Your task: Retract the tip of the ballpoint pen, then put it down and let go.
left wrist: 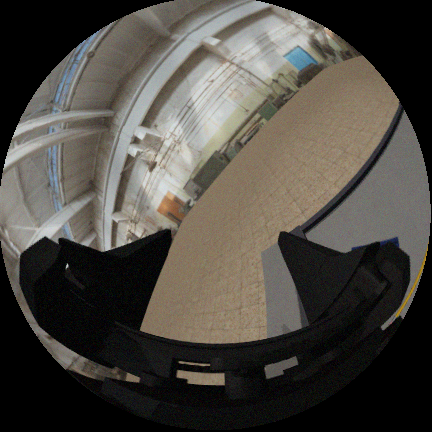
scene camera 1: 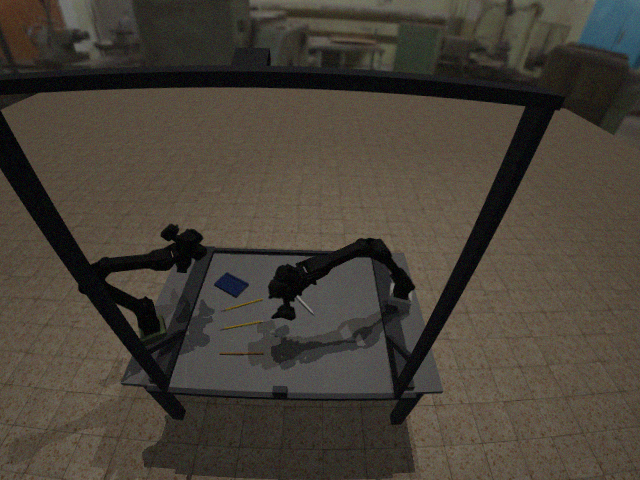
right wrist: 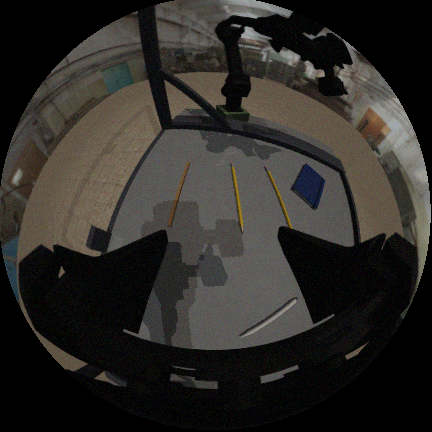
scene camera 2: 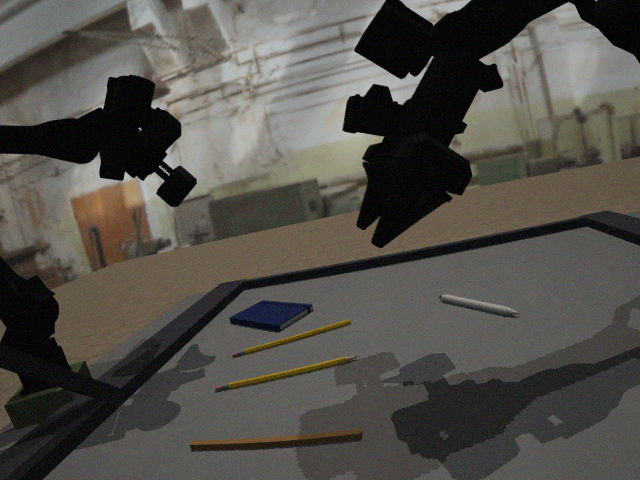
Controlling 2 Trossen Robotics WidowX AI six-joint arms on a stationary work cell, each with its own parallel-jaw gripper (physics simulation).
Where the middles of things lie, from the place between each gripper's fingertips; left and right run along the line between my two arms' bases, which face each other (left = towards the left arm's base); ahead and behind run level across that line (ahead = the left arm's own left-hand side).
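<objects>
Counted from my right hand, the blue notebook (scene camera 2: 270, 315) is 18 cm to the left and 28 cm ahead, and it lies 16 cm below. The green block (scene camera 2: 32, 409) is 50 cm to the left of that same right hand, 6 cm ahead of it and 14 cm below it.
From my left hand I find the blue notebook 14 cm to the right, 4 cm behind and 32 cm below. As for the green block, it is 18 cm to the left of my left hand and 26 cm behind it, and it sits 30 cm below it.
</objects>
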